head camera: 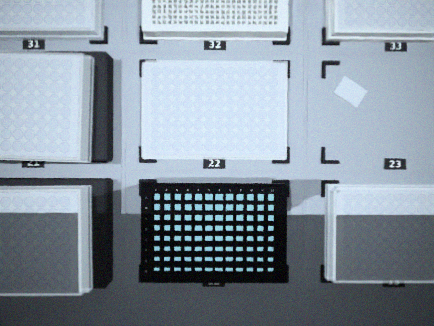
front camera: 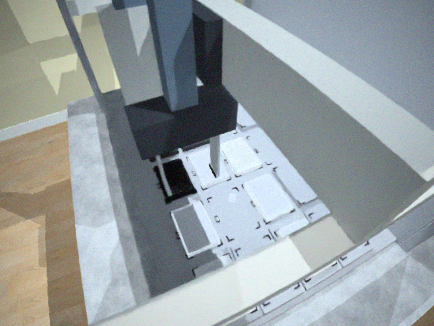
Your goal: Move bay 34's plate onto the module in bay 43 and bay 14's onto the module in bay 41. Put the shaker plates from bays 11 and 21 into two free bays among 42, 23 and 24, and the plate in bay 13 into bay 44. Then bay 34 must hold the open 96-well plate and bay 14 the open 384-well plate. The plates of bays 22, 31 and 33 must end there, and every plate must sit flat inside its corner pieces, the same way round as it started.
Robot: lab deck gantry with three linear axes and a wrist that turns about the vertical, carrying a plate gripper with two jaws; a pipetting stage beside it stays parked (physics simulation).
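Frame: origin at the robot's base, x down, y back, z left, level; centimetres.
Where they show: gripper, between the fingertips: (front camera: 191,179).
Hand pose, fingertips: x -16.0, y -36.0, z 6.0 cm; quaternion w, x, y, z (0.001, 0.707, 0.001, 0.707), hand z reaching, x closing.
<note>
Things, the pixels of their top centre, and the offset from my fingertips. "spot": a spot on its surface instead.
- black open 96-well plate, centre of its top: (head camera: 213,234) (front camera: 173,177) dz -1.7, dx +14.6, dy +13.2 cm
- open 384-well plate, centre of its top: (front camera: 239,153) dz +19.7, dx +14.6, dy +13.2 cm
- bay 21, a spot on its surface: (head camera: 40,105) spot: dz +8.8, dx +12.3, dy +26.5 cm
- bay 11, a spot on its surface: (head camera: 37,240) spot: dz -1.6, dx +12.3, dy +26.7 cm
- bay 13 plate, centre of its top: (head camera: 405,235) (front camera: 194,225) dz -1.7, dx +14.6, dy -3.2 cm
- bay 22 plate, centre of its top: (head camera: 214,108) (front camera: 207,165) dz +9.0, dx +14.6, dy +13.2 cm
- bay 31, a spot on its surface: (head camera: 50,17) spot: dz +16.7, dx +14.6, dy +27.2 cm
- bay 33, a spot on its surface: (head camera: 385,17) spot: dz +16.9, dx +14.6, dy -1.3 cm
- small white patch, a spot on its surface: (head camera: 350,91) (front camera: 232,197) spot: dz +10.9, dx +15.9, dy +1.0 cm
- bay 43, a spot on its surface: (front camera: 297,185) spot: dz +28.6, dx +14.1, dy -4.3 cm
My gripper (front camera: 193,185) is open and empty, its jaws above the area of bays 12 and 22. The black open 96-well plate (front camera: 176,180) (head camera: 215,232) sits in bay 12. The open 384-well plate (head camera: 215,14) (front camera: 241,155) is in bay 32. White plates on dark bases show in bay 21 (head camera: 40,105) and bay 11 (head camera: 37,240); my gripper's body hides them in the front view. The bay 13 plate (head camera: 385,240) (front camera: 195,230) is half shaded. The bay 22 plate (head camera: 215,110) lies inside its corners. Plates of bay 31 (head camera: 50,17) and bay 33 (head camera: 385,17) (front camera: 270,197) show partly in the head view.
Bay 23 holds no plate; a small white patch (head camera: 350,91) (front camera: 232,195) lies inside its corners. The module of bay 43 (front camera: 297,185) bears no plate. A pale front rail (front camera: 260,265) crosses the near side and hides part of the nearest bays. A large grey panel (front camera: 310,120) stands at the right.
</note>
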